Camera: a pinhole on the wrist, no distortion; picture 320 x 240 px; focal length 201.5 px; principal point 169.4 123.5 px. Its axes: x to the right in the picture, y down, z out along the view. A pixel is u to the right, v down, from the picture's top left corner.
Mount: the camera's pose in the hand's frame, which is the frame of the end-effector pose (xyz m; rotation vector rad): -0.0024 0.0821 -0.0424 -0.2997 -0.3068 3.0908
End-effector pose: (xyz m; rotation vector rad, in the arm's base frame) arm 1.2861 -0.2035 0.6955 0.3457 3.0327 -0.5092
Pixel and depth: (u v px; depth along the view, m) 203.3 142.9 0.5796
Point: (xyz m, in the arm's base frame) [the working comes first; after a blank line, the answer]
In the camera's frame: 0.0975 0.0558 0.5796

1.4766 -0.4810 0.2792
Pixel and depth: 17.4 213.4 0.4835
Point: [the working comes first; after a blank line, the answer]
In the camera's frame: -0.3647 0.2157 0.4835

0.9813 -0.5136 0.3248
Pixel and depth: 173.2 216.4 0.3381
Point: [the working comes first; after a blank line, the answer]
In the camera's frame: 0.0064 0.1559 0.3381

1.3298 -0.4263 0.5075
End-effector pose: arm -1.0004 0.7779 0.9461 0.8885 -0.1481 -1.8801
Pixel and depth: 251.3 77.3 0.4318
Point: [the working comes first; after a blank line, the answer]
In the camera's frame: 0.1755 -0.0990 0.4318

-1.0958 0.8428 1.3853
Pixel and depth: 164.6 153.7 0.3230
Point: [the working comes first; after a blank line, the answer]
In the camera's frame: -0.0077 0.0484 0.3230

-1.1738 0.7671 1.1501
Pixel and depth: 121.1 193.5 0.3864
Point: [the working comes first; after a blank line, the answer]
In the camera's frame: -0.0926 0.1342 0.3864

-1.3015 0.7399 1.1106
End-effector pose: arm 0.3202 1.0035 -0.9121 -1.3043 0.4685 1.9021
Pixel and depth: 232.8 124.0 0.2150
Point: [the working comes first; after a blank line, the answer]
In the camera's frame: 0.0676 0.0005 0.2150

0.2132 1.0350 -0.7555
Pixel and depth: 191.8 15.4 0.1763
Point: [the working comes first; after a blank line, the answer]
In the camera's frame: 0.0196 -0.0946 0.1763

0.1339 0.9868 -0.8207
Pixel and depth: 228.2 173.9 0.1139
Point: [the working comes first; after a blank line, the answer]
In the camera's frame: 0.0332 0.0285 0.1139

0.2706 0.9971 -0.8419
